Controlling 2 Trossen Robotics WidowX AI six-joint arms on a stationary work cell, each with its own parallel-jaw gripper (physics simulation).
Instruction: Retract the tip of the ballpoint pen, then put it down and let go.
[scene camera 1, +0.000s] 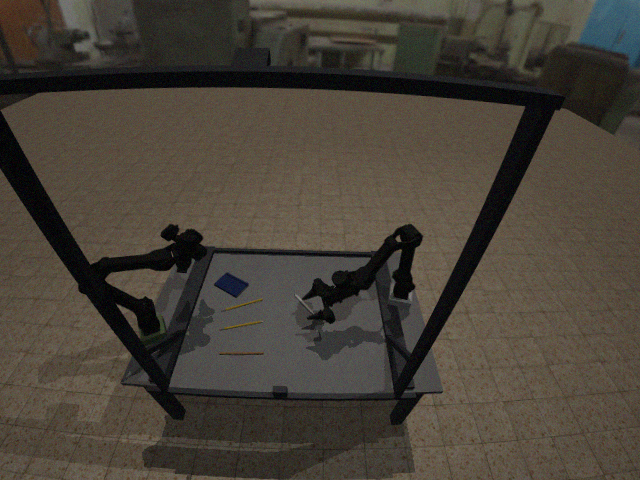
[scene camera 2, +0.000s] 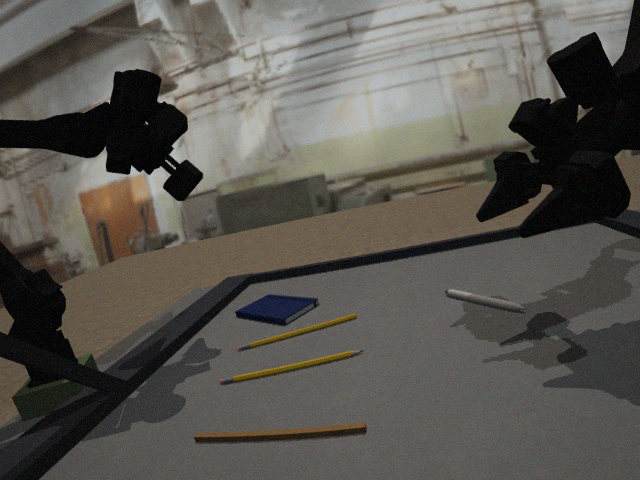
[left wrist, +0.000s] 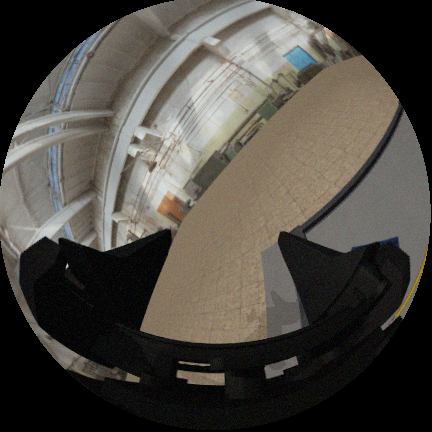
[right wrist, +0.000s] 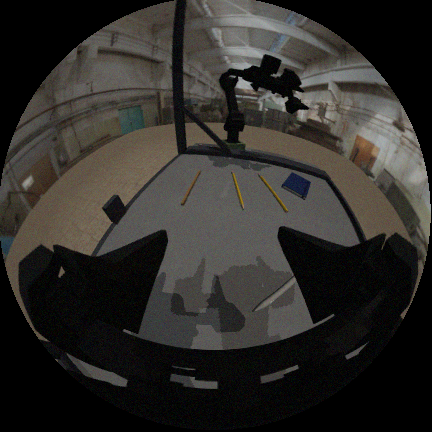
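Seen in the pictures: left gripper, between the fingertips: (scene camera 2: 167, 160) (left wrist: 226, 236) (right wrist: 305, 99); right gripper, between the fingertips: (scene camera 1: 304, 308) (scene camera 2: 496, 226) (right wrist: 223, 234); left arm's base, origin of its link: (scene camera 1: 151, 327) (right wrist: 232, 141); right arm's base, origin of its link: (scene camera 1: 401, 293).
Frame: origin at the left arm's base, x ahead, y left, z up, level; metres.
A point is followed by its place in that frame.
Note:
The white ballpoint pen (scene camera 1: 303, 303) {x 0.628, y -0.168, z -0.030 m} (scene camera 2: 484, 301) {x 0.627, y -0.180, z -0.034 m} (right wrist: 274, 295) {x 0.635, y -0.202, z -0.029 m} lies flat on the grey table. Its tapered end points toward the lower right in scene camera 2; whether the writing tip is out is too small to tell. My right gripper (scene camera 2: 501, 227) {x 0.573, y -0.277, z 0.098 m} (right wrist: 223, 234) {x 0.573, y -0.277, z 0.098 m} is open and empty, above the table and apart from the pen. In the right wrist view the pen's far end is hidden behind the finger at the right of the picture. My left gripper (left wrist: 226, 236) {x 0.259, y 0.178, z 0.282 m} (right wrist: 305, 99) {x 0.259, y 0.178, z 0.282 m} is open and empty, raised high near the table's left edge, far from the pen.
A dark blue notebook (scene camera 1: 231, 284) {x 0.380, y 0.092, z -0.028 m} (scene camera 2: 277, 309) {x 0.379, y 0.071, z -0.028 m} (right wrist: 297, 185) {x 0.396, y 0.076, z -0.028 m}, two yellow pencils (scene camera 2: 298, 332) {x 0.384, y -0.043, z -0.035 m} (scene camera 2: 292, 367) {x 0.347, y -0.143, z -0.035 m} and an orange-brown stick (scene camera 2: 280, 433) {x 0.300, y -0.267, z -0.033 m} (right wrist: 191, 188) {x 0.318, y -0.267, z -0.036 m} lie left of the pen in scene camera 2. Dark frame posts (scene camera 1: 465, 248) {x 0.731, y -0.677, z 0.678 m} (right wrist: 180, 75) {x 0.013, y -0.245, z 0.336 m} rise around the table.

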